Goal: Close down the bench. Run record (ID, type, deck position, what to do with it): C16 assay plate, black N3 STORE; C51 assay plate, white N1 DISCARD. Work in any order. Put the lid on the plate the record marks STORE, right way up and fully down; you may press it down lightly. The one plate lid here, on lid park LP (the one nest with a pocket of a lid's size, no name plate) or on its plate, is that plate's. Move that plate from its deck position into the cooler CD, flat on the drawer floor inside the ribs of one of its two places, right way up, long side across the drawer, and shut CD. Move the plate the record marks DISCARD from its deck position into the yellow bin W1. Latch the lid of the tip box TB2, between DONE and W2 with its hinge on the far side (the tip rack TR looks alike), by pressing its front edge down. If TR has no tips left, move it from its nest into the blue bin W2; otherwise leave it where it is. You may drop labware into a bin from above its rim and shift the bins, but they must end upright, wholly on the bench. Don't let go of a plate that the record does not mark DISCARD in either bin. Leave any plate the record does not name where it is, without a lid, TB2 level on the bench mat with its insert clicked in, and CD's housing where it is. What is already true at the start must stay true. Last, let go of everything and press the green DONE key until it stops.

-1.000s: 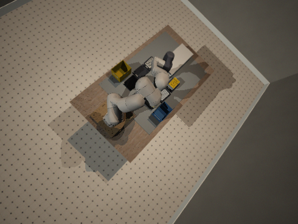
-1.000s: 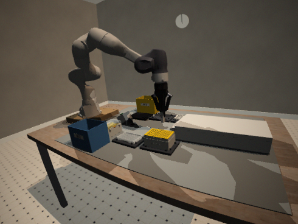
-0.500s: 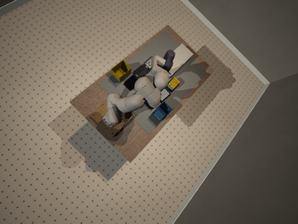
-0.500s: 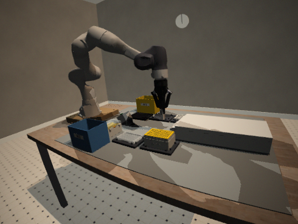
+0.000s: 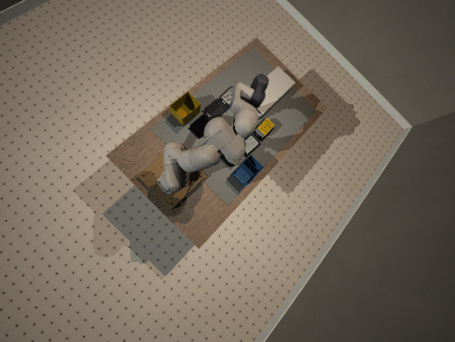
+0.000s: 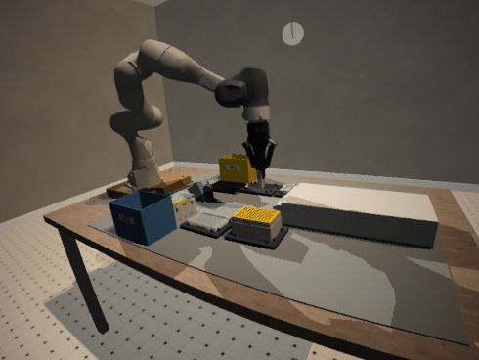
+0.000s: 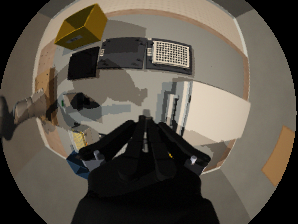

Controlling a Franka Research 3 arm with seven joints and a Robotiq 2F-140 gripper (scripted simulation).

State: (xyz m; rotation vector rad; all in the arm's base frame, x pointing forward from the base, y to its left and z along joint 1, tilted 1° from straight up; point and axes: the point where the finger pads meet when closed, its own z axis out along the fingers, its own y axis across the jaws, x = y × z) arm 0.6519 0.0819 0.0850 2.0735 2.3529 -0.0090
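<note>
Now: the white assay plate 40 mm ahead of my hand, 200 mm to the left of it and 100 mm below it. From my hand the other things lie so: cooler drawer 210 mm ahead, 30 mm to the left, 100 mm below; then tip rack TR 90 mm ahead, 180 mm to the right, 70 mm below; then grey plate lid 180 mm ahead, 20 mm to the left, 90 mm below.
</note>
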